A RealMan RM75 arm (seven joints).
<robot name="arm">
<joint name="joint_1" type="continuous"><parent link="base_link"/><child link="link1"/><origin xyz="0.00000 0.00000 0.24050" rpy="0.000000 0.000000 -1.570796"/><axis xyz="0 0 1"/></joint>
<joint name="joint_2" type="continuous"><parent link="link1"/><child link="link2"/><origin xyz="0.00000 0.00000 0.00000" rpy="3.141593 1.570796 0.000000"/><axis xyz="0 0 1"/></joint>
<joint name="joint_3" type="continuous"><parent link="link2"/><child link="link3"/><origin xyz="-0.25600 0.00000 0.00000" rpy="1.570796 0.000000 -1.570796"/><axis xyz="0 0 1"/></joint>
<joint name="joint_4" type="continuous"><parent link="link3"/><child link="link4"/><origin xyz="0.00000 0.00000 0.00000" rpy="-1.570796 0.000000 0.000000"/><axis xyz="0 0 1"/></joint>
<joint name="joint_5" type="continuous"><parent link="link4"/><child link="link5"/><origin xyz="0.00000 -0.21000 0.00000" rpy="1.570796 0.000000 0.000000"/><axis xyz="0 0 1"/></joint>
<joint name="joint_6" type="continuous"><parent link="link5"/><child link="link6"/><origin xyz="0.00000 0.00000 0.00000" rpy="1.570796 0.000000 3.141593"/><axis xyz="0 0 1"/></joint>
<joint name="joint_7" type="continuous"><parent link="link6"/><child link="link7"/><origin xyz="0.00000 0.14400 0.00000" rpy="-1.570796 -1.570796 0.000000"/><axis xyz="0 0 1"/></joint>
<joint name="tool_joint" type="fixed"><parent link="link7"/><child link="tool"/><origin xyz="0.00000 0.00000 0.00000" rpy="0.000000 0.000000 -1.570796"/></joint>
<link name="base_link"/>
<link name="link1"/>
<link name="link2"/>
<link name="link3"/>
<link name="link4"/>
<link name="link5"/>
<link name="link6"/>
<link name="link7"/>
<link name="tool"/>
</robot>
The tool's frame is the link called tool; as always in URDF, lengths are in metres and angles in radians. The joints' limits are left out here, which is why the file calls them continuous.
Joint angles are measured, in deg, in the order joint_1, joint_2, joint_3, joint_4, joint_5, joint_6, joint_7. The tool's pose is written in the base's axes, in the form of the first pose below.
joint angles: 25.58, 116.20, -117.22, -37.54, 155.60, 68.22, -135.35
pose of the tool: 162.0 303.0 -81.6 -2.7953 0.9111 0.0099
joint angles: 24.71, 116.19, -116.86, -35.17, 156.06, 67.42, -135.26
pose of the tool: 179.6 303.4 -82.7 -2.7894 0.8866 -0.0520
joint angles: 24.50, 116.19, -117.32, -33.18, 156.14, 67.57, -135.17
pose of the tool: 190.3 300.6 -85.6 -2.8082 0.8660 -0.0943
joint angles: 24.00, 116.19, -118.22, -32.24, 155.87, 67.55, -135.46
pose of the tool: 197.6 295.2 -89.4 -2.8259 0.8437 -0.1168
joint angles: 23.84, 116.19, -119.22, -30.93, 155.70, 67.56, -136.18
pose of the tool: 204.9 290.5 -93.4 -2.8371 0.8158 -0.1281
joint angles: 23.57, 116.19, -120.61, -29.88, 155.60, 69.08, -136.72
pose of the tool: 208.7 282.2 -96.5 -2.8698 0.8075 -0.1358
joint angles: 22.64, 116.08, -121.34, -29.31, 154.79, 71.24, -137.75
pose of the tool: 213.1 271.8 -97.2 -2.8909 0.8059 -0.1252
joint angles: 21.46, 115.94, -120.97, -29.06, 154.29, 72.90, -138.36
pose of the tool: 218.0 265.5 -94.5 -2.8901 0.8160 -0.1213
